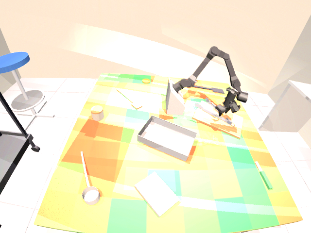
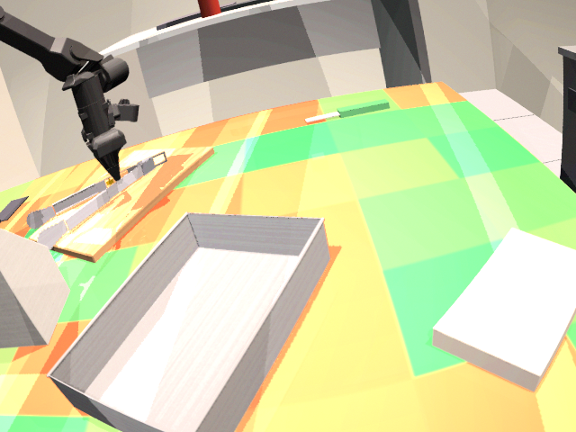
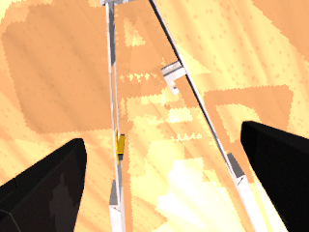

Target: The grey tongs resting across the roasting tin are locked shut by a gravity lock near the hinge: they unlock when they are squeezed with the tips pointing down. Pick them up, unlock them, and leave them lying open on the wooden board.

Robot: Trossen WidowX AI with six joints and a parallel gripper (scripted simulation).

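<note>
My gripper tip is 1 cm to the left of the wooden board and 4 cm above it. Also, from my gripper tip: grey roasting tin: 25 cm ahead, 39 cm to the right, 2 cm below; dark spatula: 41 cm behind, 1 cm to the right, 4 cm below; white slab: 59 cm ahead, 42 cm to the right, 3 cm below.
</note>
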